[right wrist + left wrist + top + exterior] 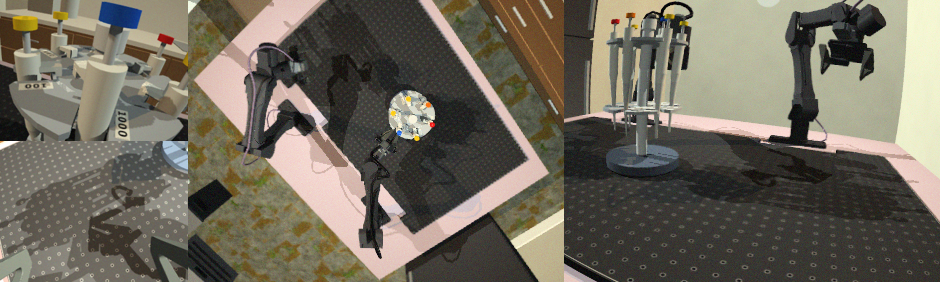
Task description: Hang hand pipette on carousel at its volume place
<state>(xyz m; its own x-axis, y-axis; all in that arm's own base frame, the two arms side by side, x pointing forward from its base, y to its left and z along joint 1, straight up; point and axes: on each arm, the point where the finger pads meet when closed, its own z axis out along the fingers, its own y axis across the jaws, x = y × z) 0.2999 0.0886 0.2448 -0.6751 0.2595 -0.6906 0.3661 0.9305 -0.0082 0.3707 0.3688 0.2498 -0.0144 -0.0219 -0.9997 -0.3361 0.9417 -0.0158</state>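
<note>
My right hand is 1 cm short of the pipette, 1 cm to the right of it and 2 cm above it.
</note>
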